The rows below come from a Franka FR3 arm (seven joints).
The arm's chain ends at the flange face. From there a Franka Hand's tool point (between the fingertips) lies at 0.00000 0.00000 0.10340 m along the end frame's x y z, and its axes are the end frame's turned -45 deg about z.
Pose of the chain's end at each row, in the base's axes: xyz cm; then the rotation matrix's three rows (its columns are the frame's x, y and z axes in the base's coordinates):
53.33, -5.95, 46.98; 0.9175, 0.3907, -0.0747; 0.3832, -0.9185, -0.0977; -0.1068, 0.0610, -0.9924
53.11, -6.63, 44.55; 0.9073, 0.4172, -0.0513; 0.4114, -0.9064, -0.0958; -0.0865, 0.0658, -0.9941
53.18, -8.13, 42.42; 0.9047, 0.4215, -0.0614; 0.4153, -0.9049, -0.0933; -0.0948, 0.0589, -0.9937
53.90, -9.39, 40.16; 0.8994, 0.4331, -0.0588; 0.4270, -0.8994, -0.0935; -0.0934, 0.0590, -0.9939
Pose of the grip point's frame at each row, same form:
52.56, -6.96, 36.72; 0.3725, 0.9250, -0.0747; 0.9204, -0.3785, -0.0977; -0.1187, -0.0324, -0.9924
52.58, -7.62, 34.27; 0.3466, 0.9366, -0.0513; 0.9318, -0.3500, -0.0958; -0.1077, -0.0146, -0.9941
52.55, -9.09, 32.15; 0.3417, 0.9378, -0.0614; 0.9335, -0.3462, -0.0933; -0.1087, -0.0254, -0.9937
53.29, -10.36, 29.88; 0.3297, 0.9422, -0.0588; 0.9379, -0.3340, -0.0935; -0.1078, -0.0243, -0.9939

